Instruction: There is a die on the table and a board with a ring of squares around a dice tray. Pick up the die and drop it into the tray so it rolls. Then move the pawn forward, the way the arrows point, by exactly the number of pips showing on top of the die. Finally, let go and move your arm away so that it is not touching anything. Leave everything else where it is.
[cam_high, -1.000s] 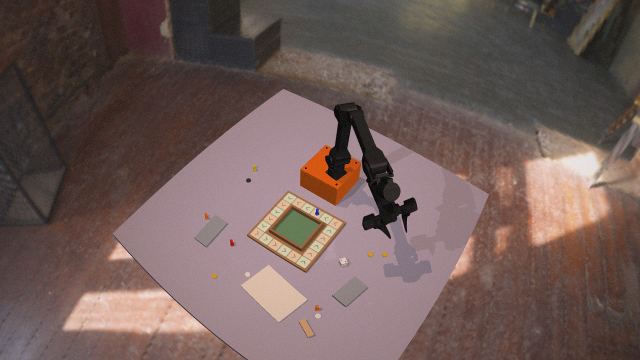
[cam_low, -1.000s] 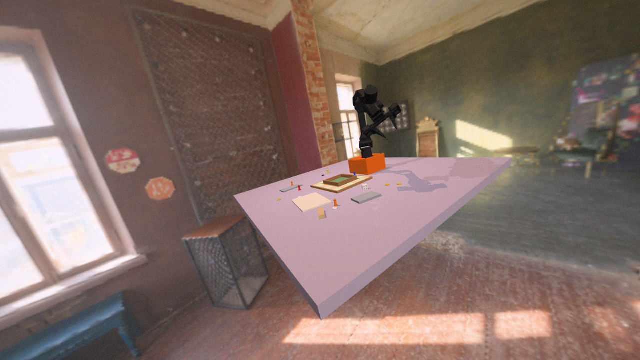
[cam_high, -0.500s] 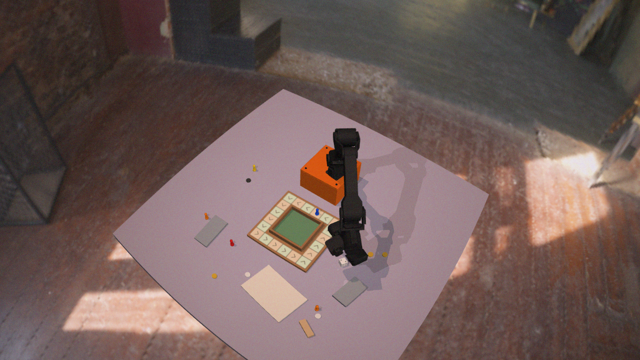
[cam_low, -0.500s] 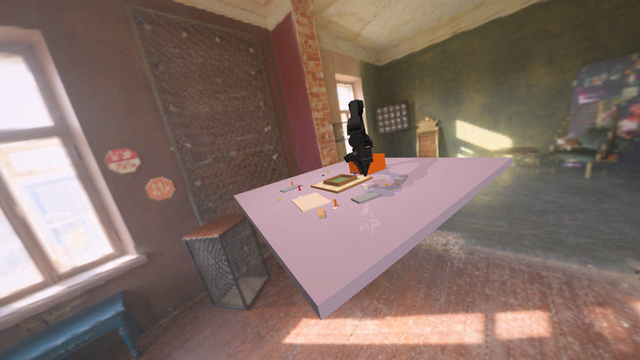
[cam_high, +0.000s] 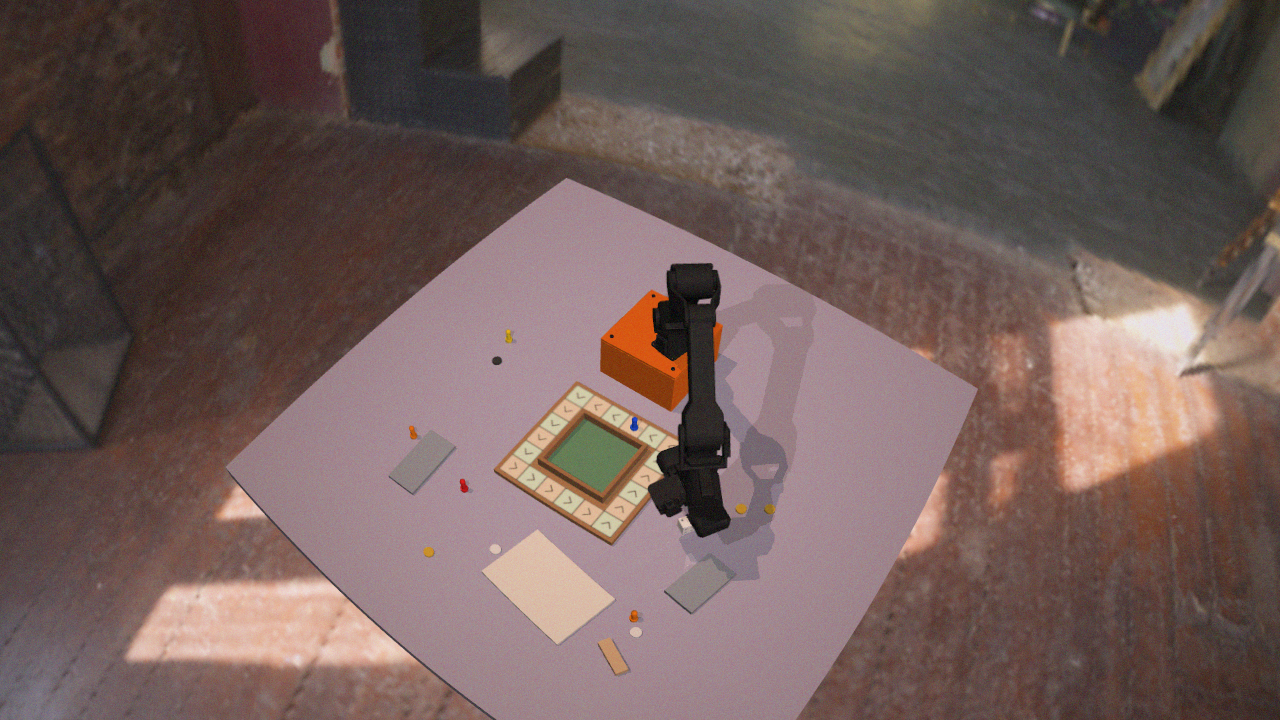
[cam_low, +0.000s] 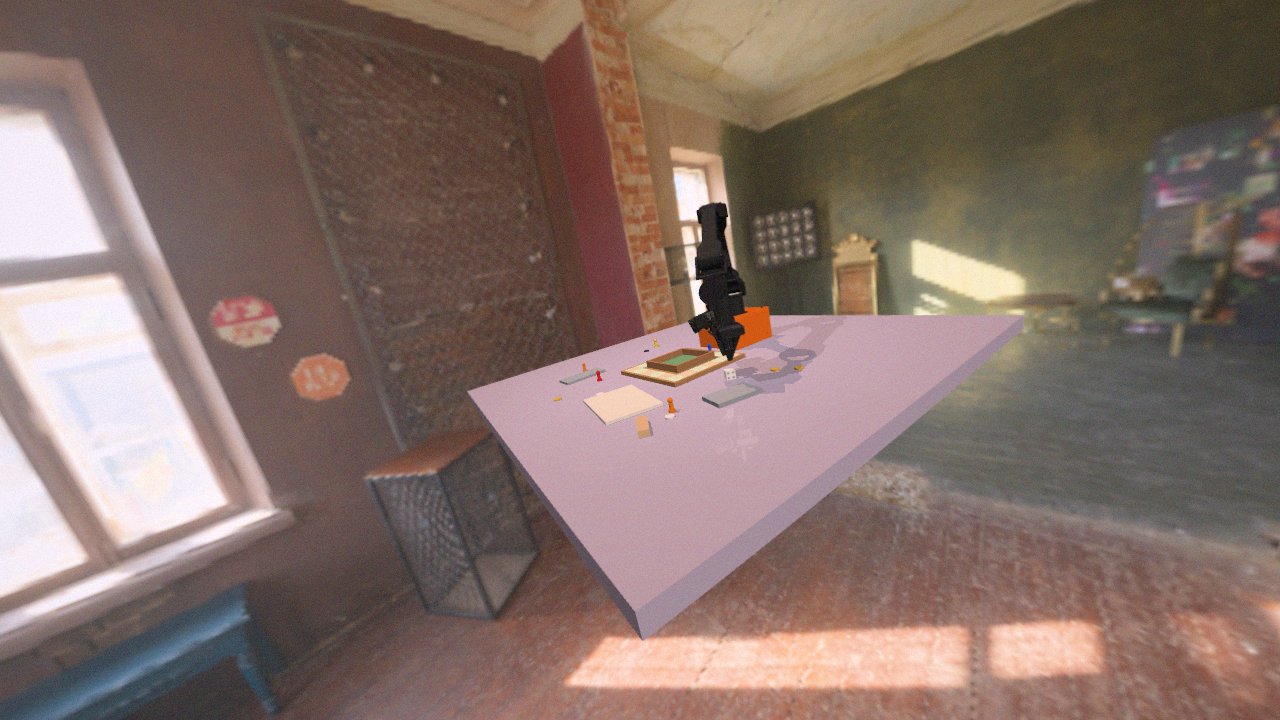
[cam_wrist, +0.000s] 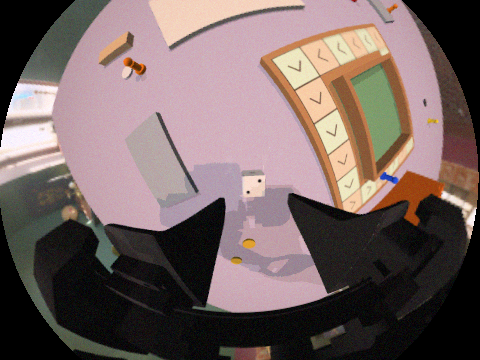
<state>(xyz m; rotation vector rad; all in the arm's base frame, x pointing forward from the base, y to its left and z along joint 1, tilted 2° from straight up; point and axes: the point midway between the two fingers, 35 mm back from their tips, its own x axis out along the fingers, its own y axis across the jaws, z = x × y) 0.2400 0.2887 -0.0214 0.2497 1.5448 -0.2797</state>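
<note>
Now: gripper tip 4 cm above the white die. The rest, counted from my gripper tip: wooden block (30 cm ahead, 12 cm to the left, 5 cm below); blue pawn (24 cm to the right, 9 cm behind, 3 cm below); cream card (29 cm ahead, 7 cm to the right, 5 cm below).
</note>
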